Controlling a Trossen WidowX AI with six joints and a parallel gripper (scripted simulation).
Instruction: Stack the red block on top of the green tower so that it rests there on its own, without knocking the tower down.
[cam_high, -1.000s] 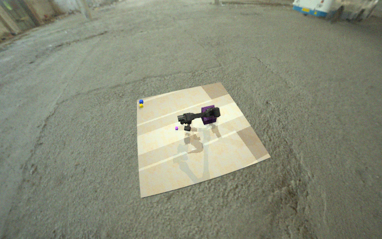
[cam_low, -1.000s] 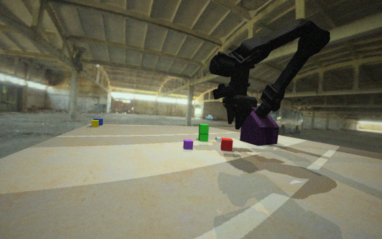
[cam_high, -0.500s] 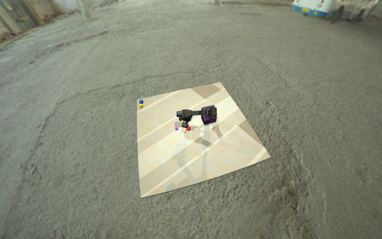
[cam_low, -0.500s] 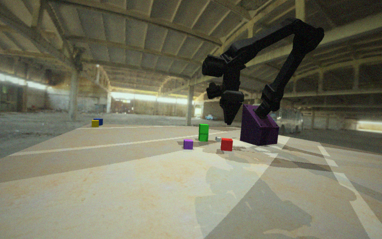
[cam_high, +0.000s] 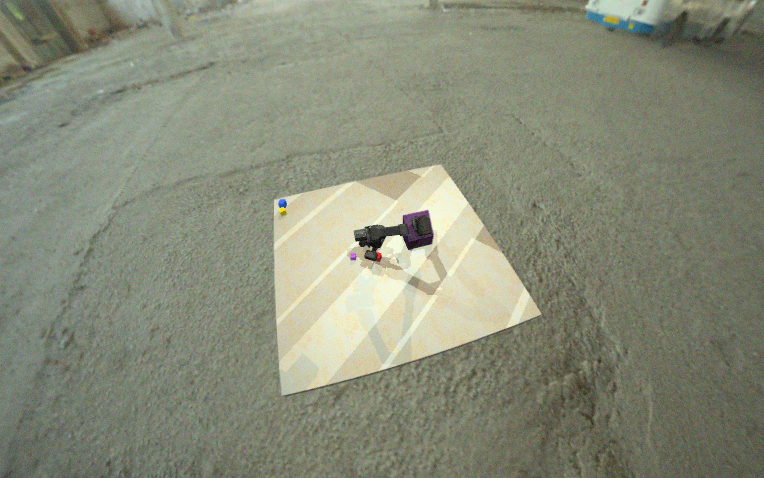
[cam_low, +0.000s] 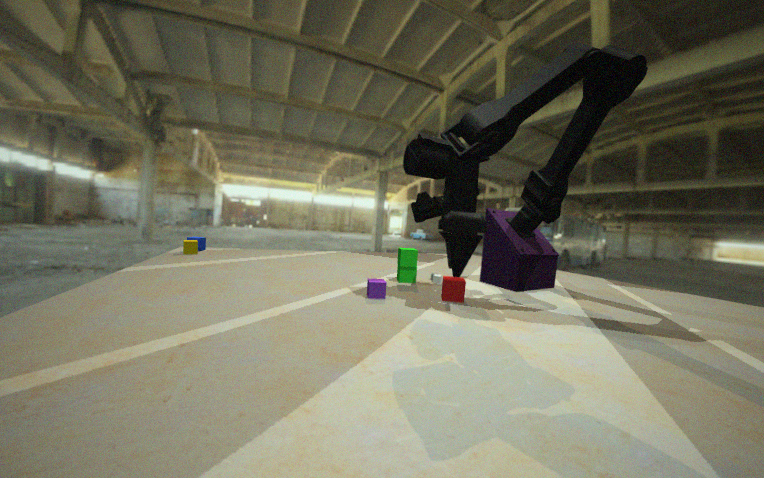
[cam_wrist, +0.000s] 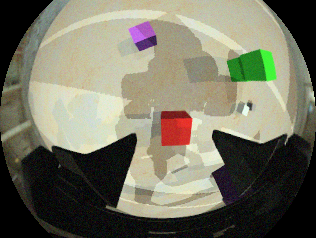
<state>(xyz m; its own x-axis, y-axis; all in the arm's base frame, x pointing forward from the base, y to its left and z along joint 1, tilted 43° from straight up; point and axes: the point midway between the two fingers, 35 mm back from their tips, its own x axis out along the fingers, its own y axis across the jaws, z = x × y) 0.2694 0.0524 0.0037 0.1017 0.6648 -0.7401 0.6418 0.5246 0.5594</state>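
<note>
Now: the red block 30 mm below my gripper tip. The rest, counted from my gripper tip: yellow cube (590 mm to the right, 470 mm ahead, 30 mm below); small purple cube (120 mm ahead, 60 mm to the right, 30 mm below); green block (150 mm to the right, 30 mm below, 10 mm behind).
</note>
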